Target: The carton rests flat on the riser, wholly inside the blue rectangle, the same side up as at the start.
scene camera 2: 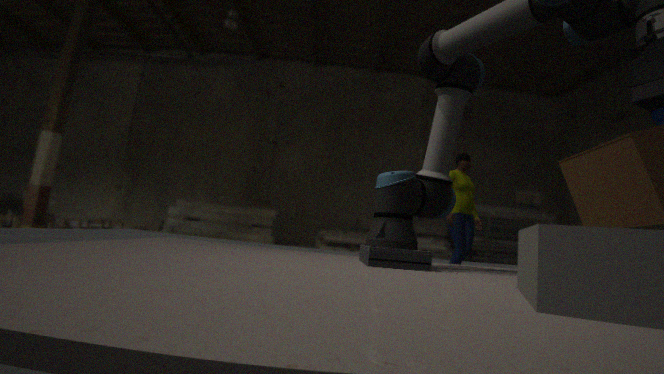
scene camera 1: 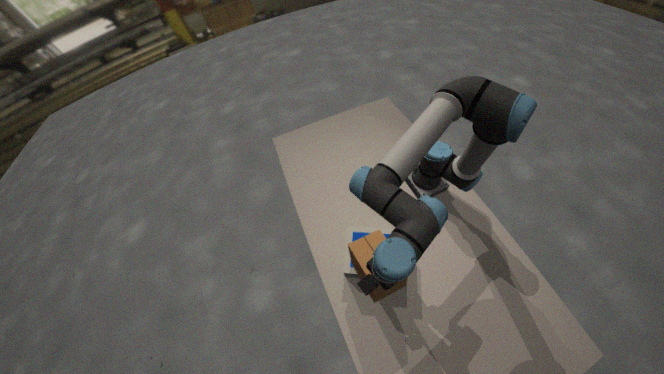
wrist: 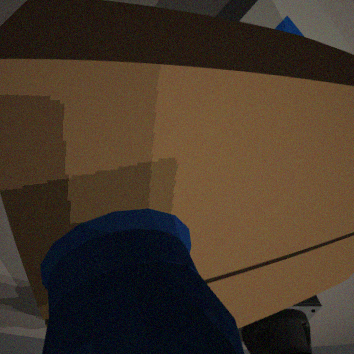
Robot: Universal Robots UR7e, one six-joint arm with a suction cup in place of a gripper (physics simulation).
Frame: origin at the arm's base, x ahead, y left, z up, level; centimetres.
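Where they show: end effector, tool point: (wrist: 143, 246); arm's base, origin of the base link: (scene camera 2: 391, 247) (scene camera 1: 425, 178) (wrist: 273, 326).
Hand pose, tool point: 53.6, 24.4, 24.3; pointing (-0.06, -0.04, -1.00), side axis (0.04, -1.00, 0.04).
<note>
Things, the pixels of their top centre, and the offset from my tool point, as dx, dy, dz. Level surfaces: height alone.
- grey riser, middle of its top: (scene camera 2: 592, 231) (scene camera 1: 375, 250) -6.5, -9.6, -17.4
- blue rectangle, middle of its top: (wrist: 256, 156) (scene camera 1: 375, 250) -6.5, -9.6, -17.4
- long beige mat, its level: dz -29.4
The brown carton (scene camera 1: 364, 252) (scene camera 2: 612, 185) (wrist: 250, 150) is tilted over the grey riser (scene camera 2: 600, 272); one lower edge appears to meet the riser's top in scene camera 2. Parts of the blue rectangle (scene camera 1: 359, 236) (wrist: 288, 28) show beside the carton; the rest is hidden, so I cannot tell how much of the carton is inside it. The seam on the carton's upper face shows in the wrist view. My blue suction cup (scene camera 2: 658, 116) (wrist: 117, 222) is on that upper face, off its middle, and appears to hold the carton. In scene camera 1 my wrist hides the cup.
The riser stands on the long beige mat (scene camera 1: 320, 175), with my arm's base (scene camera 1: 427, 185) (scene camera 2: 397, 255) farther back. A person in a yellow top (scene camera 2: 463, 192) stands behind the base in scene camera 2. Stacked pallets (scene camera 2: 220, 222) lie by the far wall.
</note>
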